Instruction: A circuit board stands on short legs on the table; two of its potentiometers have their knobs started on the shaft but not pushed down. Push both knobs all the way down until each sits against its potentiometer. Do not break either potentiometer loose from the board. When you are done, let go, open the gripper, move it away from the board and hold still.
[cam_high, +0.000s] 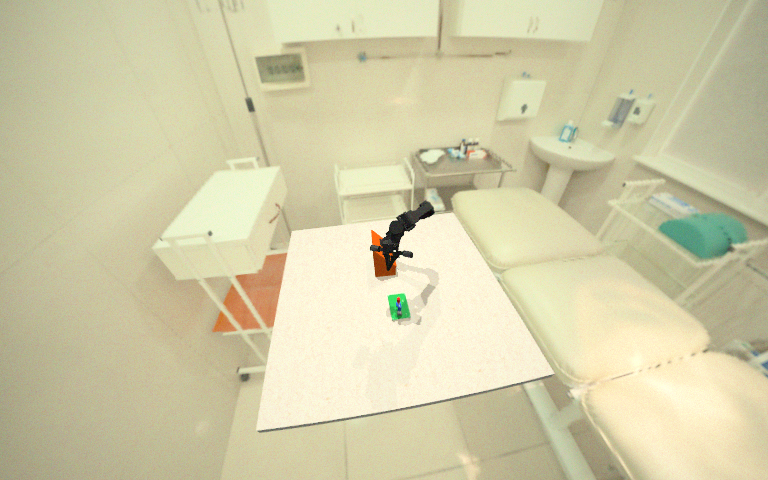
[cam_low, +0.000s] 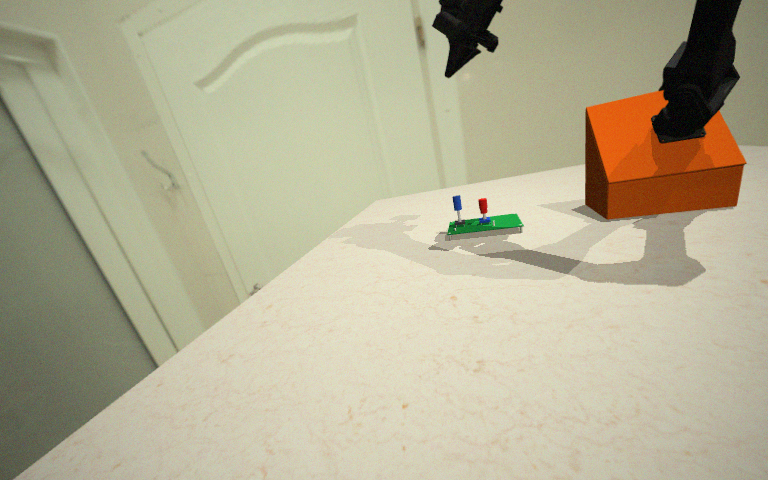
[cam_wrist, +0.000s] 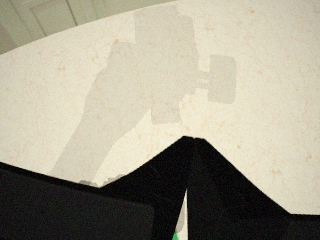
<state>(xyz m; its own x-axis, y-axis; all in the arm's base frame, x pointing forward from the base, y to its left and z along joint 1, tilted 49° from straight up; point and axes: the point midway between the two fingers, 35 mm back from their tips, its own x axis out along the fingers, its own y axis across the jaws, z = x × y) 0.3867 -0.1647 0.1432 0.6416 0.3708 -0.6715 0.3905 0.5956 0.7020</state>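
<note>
My gripper tip is now 50 mm past the red knob, 60 mm to the right of it and 300 mm above it. From my gripper tip the other things lie so: blue knob 10 mm ahead, 50 mm to the left, 270 mm below.
</note>
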